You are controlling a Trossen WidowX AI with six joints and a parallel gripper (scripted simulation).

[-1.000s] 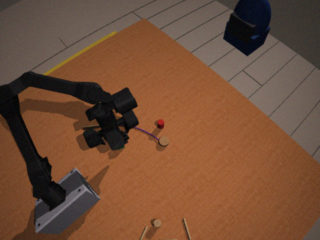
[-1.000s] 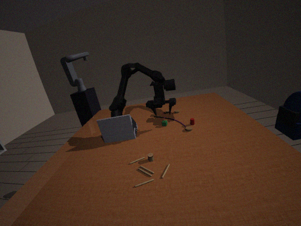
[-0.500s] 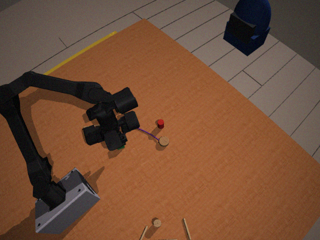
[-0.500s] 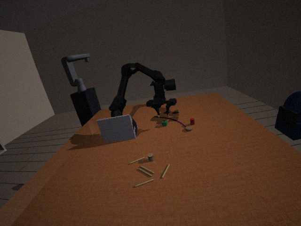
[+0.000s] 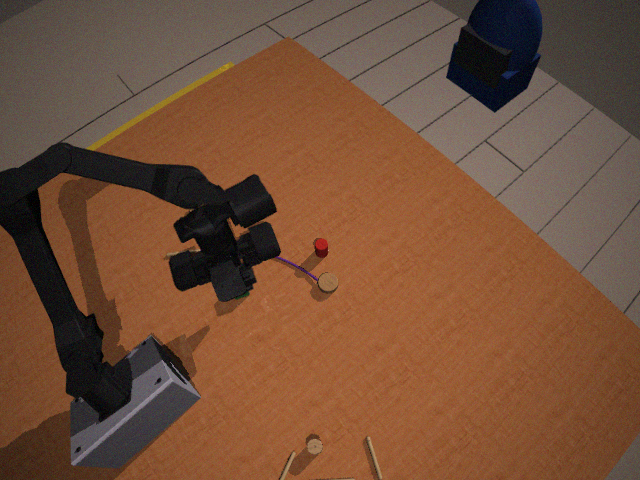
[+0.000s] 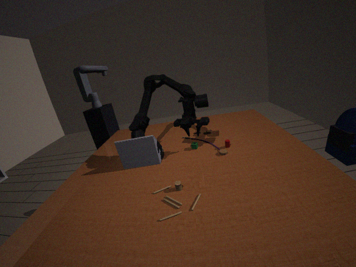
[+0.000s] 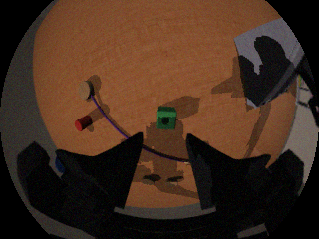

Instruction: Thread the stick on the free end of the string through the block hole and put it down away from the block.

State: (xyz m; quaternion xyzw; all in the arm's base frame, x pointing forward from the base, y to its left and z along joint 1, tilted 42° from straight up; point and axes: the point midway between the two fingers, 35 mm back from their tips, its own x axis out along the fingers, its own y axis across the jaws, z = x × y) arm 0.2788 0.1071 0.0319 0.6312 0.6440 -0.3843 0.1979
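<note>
The green block is 6 cm below my gripper tip. The rest, counted from my gripper tip: red cylinder 18 cm ahead, 5 cm below, 2 cm to the right; round wooden button 15 cm ahead, 9 cm to the right, 7 cm below; thin wooden stick 14 cm to the left, 7 cm below, 5 cm behind.
</note>
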